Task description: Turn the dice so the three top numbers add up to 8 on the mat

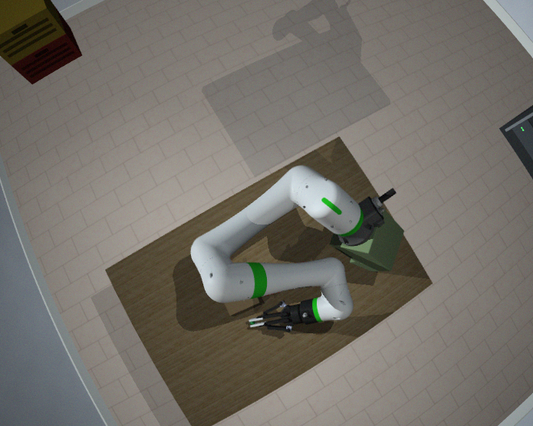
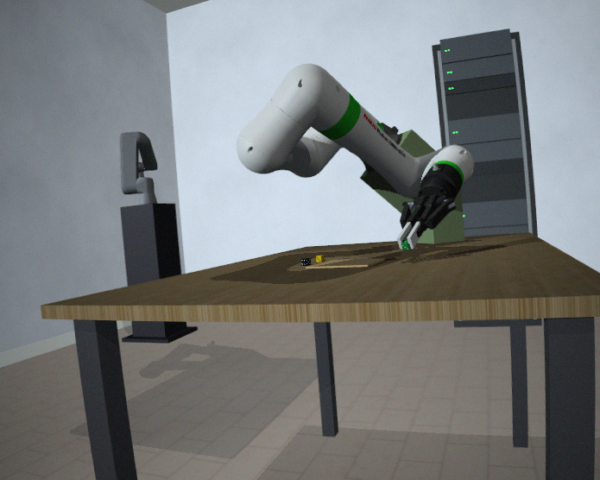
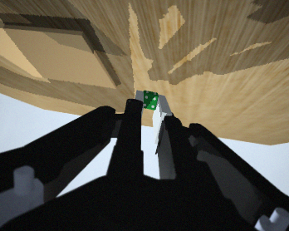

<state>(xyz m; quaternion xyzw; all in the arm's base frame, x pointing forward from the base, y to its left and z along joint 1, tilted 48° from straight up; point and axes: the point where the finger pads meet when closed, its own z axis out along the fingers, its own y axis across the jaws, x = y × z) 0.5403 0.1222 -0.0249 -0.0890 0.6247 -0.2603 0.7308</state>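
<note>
Right now my hand is 10 mm short of the tan mat, 140 mm to the left of it and 50 mm above it. The rest, counted from my hand: yellow die: 70 mm behind, 230 mm to the right, 50 mm below; black die: 10 mm behind, 240 mm to the right, 50 mm below; green die: 20 mm ahead, 10 mm to the right, 20 mm below.
</note>
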